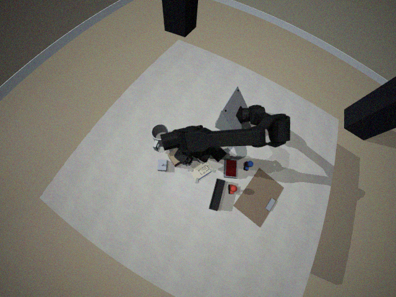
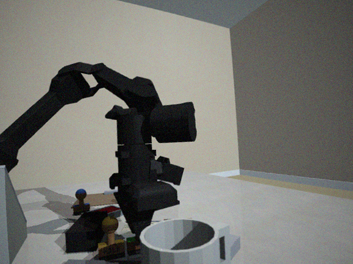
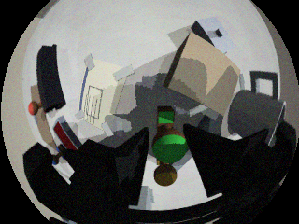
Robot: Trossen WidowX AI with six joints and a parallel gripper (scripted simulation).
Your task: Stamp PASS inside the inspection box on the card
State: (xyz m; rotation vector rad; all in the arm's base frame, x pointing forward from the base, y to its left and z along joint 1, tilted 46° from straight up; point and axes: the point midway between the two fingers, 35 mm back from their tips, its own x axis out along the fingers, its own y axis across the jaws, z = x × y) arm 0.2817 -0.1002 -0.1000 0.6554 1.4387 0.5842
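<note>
Now: gripper tip right at the green-knobbed stamp. Round my gripper tip: card 9 cm to the left, 5 cm ahead, 2 cm below; small brown box 5 cm ahead, 4 cm to the right; yellow-knobbed stamp 4 cm behind, 1 cm to the left.
</note>
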